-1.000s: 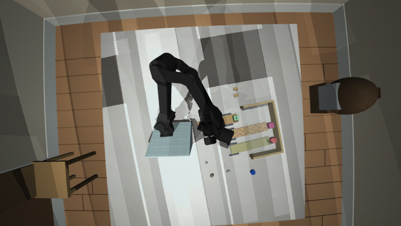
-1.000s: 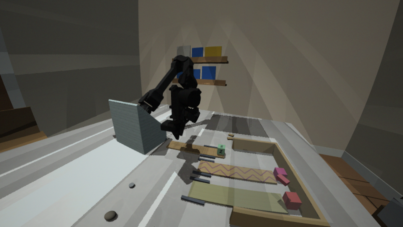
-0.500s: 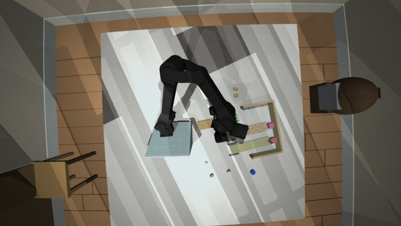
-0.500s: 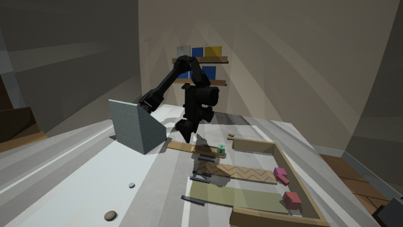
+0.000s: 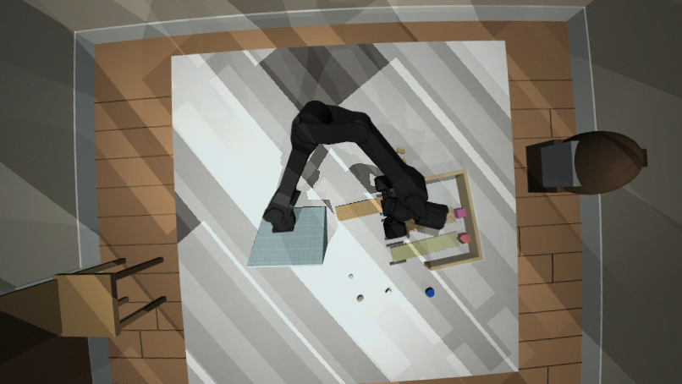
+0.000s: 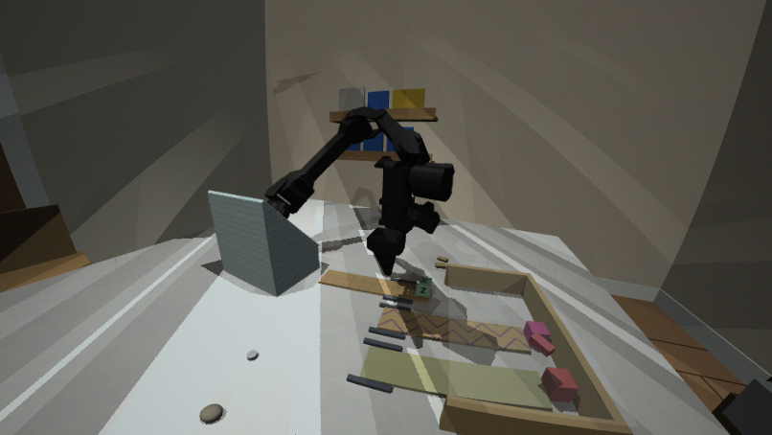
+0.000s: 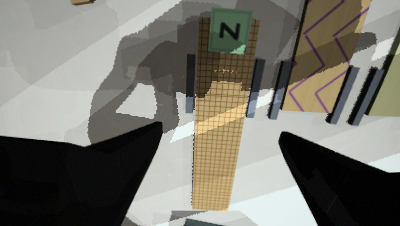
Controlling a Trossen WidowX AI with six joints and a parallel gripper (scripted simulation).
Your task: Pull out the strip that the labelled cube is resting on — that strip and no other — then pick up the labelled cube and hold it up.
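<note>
My gripper tip is 7 cm short of the green labelled cube, 1 cm to the right of it and 4 cm above it. The rest, counted from my gripper tip: blue ball 16 cm ahead, 35 cm to the right, 6 cm below; then pebble 10 cm behind, 35 cm to the right, 6 cm below; then tan checked strip 4 cm behind, 1 cm to the right, 6 cm below.
</note>
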